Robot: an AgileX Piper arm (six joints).
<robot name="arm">
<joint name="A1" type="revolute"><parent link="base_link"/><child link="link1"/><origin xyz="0.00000 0.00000 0.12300" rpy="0.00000 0.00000 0.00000"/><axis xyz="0 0 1"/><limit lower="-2.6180" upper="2.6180"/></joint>
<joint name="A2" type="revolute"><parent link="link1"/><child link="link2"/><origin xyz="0.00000 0.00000 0.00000" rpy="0.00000 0.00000 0.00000"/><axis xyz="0 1 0"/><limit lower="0.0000" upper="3.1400"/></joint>
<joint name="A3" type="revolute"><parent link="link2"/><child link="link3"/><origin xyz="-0.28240 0.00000 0.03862" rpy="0.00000 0.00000 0.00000"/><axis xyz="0 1 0"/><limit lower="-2.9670" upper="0.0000"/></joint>
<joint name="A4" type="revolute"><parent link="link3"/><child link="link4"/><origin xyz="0.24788 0.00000 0.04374" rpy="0.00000 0.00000 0.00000"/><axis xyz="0.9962 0 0.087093"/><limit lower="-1.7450" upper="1.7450"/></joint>
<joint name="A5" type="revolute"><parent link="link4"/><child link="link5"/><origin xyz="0.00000 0.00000 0.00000" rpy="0.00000 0.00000 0.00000"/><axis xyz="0 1 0"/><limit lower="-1.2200" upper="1.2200"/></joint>
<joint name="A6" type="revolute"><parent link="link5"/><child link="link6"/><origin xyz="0.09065 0.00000 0.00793" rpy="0.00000 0.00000 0.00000"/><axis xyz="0.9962 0 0.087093"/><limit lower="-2.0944" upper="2.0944"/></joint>
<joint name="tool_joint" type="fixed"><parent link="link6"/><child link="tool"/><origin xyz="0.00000 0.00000 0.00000" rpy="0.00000 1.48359 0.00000"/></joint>
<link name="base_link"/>
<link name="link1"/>
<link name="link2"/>
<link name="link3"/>
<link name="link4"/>
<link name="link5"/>
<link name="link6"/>
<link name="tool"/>
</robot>
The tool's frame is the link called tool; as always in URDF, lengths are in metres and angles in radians.
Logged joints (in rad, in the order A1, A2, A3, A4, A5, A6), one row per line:
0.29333, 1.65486, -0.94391, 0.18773, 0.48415, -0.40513
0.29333, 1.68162, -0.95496, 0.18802, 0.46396, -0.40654
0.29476, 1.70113, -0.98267, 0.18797, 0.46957, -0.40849
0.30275, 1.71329, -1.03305, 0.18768, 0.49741, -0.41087
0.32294, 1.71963, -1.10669, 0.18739, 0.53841, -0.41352
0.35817, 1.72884, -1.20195, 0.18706, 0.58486, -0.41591
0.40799, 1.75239, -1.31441, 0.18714, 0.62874, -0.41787
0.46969, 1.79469, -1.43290, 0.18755, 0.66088, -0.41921
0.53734, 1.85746, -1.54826, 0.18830, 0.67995, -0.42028
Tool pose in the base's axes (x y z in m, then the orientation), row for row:
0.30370, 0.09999, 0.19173, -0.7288, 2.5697, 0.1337
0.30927, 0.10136, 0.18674, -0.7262, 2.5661, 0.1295
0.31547, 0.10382, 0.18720, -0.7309, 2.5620, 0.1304
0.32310, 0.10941, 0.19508, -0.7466, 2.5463, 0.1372
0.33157, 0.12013, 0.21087, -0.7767, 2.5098, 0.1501
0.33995, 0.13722, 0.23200, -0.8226, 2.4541, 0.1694
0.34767, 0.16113, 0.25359, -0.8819, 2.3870, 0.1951
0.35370, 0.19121, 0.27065, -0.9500, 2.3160, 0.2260
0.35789, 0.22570, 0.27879, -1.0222, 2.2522, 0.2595
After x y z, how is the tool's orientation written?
As a rotation vector, in radians.
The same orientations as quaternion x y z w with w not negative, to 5 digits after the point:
-0.26511, 0.93476, 0.04863, 0.23148
-0.26446, 0.93449, 0.04716, 0.23361
-0.26635, 0.93361, 0.04752, 0.23488
-0.27278, 0.93033, 0.05013, 0.23991
-0.28561, 0.92290, 0.05519, 0.25228
-0.30532, 0.91087, 0.06287, 0.27047
-0.33065, 0.89496, 0.07315, 0.29046
-0.35948, 0.87637, 0.08552, 0.30893
-0.38921, 0.85754, 0.09881, 0.32153

